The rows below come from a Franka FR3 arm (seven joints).
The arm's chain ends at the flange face. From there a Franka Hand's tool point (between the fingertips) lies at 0.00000 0.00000 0.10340 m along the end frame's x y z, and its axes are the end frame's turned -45 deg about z.
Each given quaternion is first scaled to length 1.
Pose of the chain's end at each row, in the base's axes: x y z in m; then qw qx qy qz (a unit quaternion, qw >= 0):
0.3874 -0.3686 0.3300 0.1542 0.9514 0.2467 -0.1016
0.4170 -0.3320 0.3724 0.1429 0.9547 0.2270 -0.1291
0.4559 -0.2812 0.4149 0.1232 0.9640 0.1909 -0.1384
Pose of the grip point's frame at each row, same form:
0.3753 -0.4041 0.2337 0.1036 0.7845 0.5920 -0.1529
0.3982 -0.3663 0.2767 0.0826 0.7951 0.5750 -0.1740
0.4332 -0.3112 0.3186 0.0609 0.8175 0.5453 -0.1750

